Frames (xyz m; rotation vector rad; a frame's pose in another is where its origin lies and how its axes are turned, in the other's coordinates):
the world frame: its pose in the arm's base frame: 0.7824 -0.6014 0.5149 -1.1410 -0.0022 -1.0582
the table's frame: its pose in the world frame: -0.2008 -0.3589 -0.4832 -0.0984 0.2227 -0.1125
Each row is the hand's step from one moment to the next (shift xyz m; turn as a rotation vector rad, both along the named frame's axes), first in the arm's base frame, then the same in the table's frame.
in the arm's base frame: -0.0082 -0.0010 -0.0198 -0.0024 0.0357 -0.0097
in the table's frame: -0.0112 0.0090 -0.0159 -0.0345 0.0006 0.0135
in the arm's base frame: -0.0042 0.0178 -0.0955 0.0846 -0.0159 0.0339
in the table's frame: -0.0605 0.0641 -0.0410 0.0575 0.0346 0.0637
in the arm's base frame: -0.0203 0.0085 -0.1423 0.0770 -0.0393 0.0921
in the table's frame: -0.0801 0.0885 -0.0805 0.1012 -0.0097 0.0750
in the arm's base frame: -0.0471 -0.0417 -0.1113 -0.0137 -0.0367 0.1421
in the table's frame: -0.0338 0.0547 -0.1105 0.0916 -0.1075 0.0423
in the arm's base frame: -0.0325 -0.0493 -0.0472 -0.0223 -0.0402 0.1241
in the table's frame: 0.0073 0.0190 -0.0728 0.0831 -0.0998 0.0256
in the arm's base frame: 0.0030 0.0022 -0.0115 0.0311 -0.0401 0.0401
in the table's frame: -0.0061 0.0101 -0.0026 0.0620 -0.0028 0.0182
